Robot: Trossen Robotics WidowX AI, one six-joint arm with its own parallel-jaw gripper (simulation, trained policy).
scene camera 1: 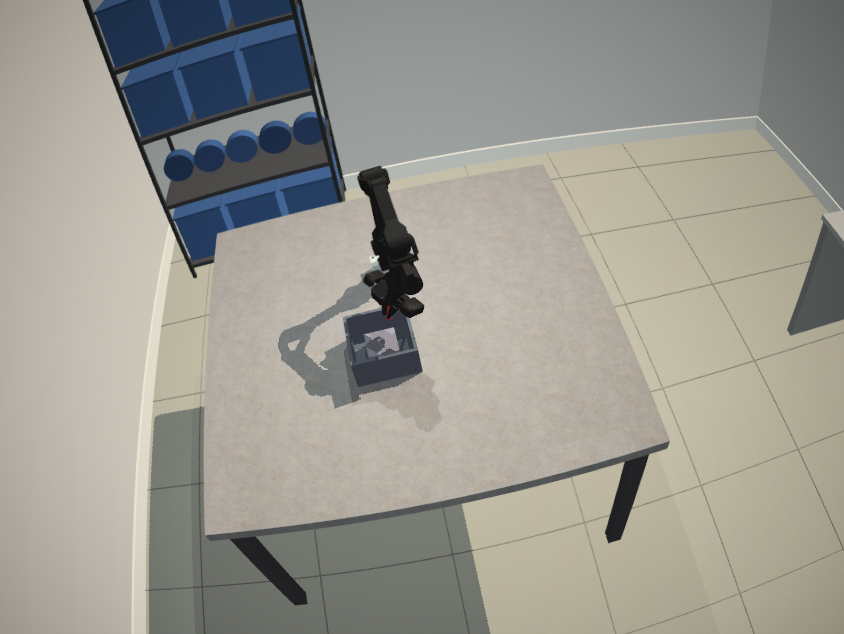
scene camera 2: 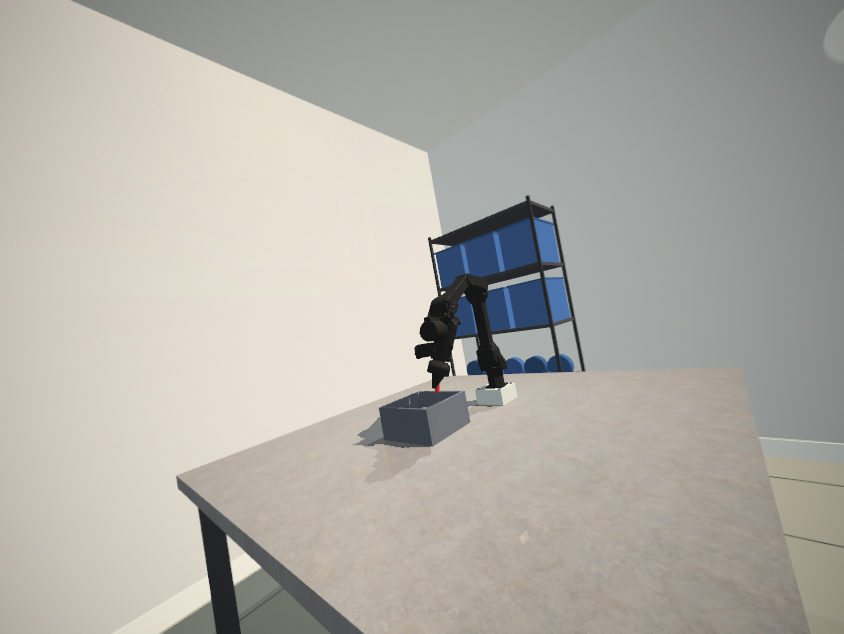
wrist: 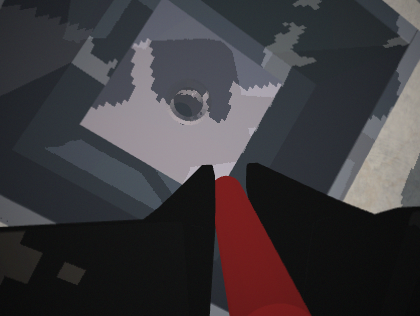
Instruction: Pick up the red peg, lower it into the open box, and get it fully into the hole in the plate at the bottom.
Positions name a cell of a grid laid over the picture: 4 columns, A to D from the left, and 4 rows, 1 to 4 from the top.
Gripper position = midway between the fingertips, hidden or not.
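Gripper (scene camera 1: B2), dark grey box (scene camera 1: B3), plate (scene camera 1: B3). Gripper (scene camera 2: C3), dark grey box (scene camera 2: B3). Gripper (wrist: C3), dark grey box (wrist: D1), plate (wrist: B1).
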